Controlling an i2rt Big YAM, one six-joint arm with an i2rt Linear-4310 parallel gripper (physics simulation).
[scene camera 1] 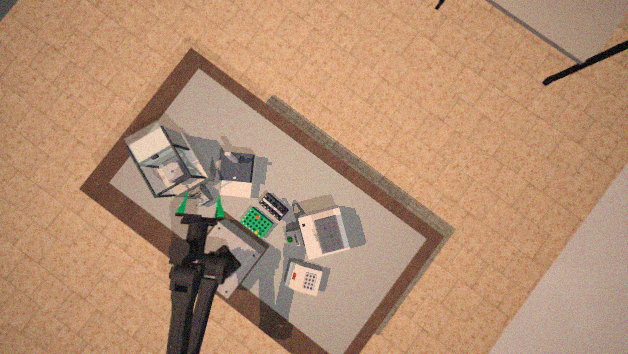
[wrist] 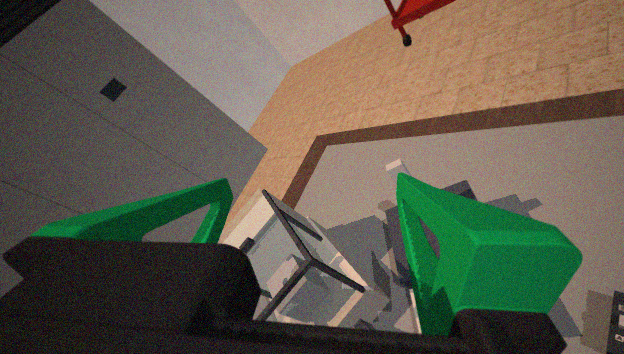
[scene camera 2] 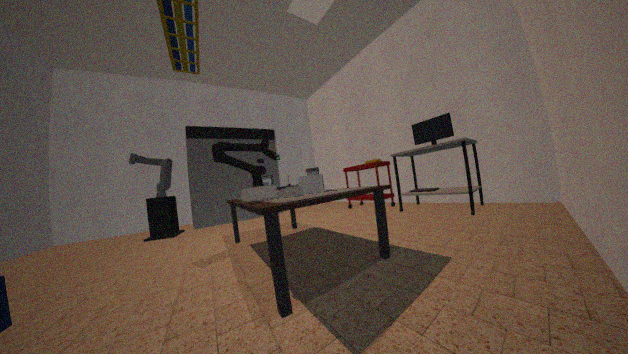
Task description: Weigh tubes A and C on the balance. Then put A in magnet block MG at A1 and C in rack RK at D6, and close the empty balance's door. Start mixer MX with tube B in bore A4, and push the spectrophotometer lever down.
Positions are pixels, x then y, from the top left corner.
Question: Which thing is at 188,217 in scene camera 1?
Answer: My gripper.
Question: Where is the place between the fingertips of my gripper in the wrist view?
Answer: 308,185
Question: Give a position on a glass-box balance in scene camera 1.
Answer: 173,175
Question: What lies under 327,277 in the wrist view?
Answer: A glass-box balance.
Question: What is my gripper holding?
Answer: Nothing.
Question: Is my gripper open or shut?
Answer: Open.
